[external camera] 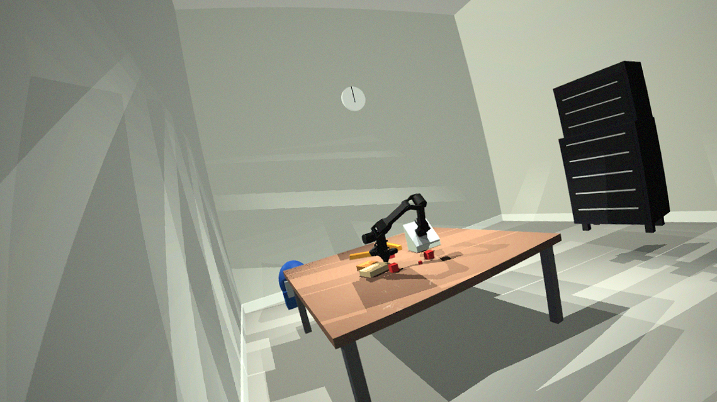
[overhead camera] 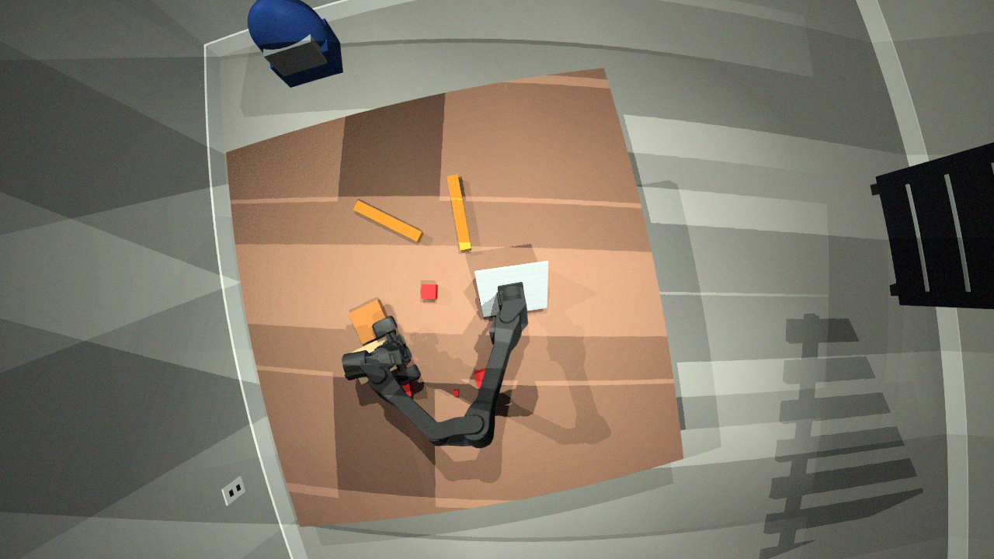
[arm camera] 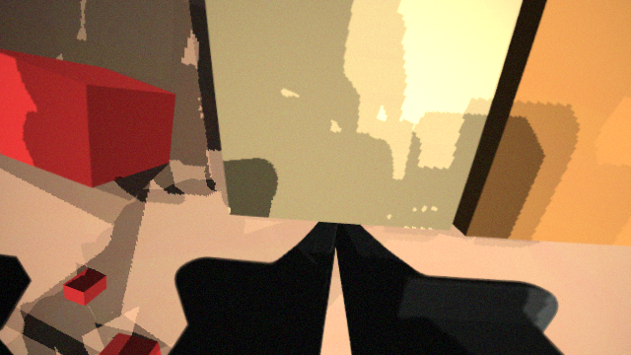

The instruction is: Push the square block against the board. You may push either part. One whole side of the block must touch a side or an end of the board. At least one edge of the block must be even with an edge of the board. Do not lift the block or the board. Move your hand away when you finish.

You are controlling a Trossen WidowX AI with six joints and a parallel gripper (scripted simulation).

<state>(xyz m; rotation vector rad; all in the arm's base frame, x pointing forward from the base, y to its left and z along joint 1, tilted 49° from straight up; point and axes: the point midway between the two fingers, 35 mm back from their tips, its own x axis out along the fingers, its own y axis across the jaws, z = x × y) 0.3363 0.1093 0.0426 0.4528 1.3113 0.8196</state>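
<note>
My gripper tip is now 80 mm short of the orange square block, 90 mm to the left of it and 10 mm below it. Round my gripper tip: board (80 mm ahead, 20 mm to the left, 10 mm above).
</note>
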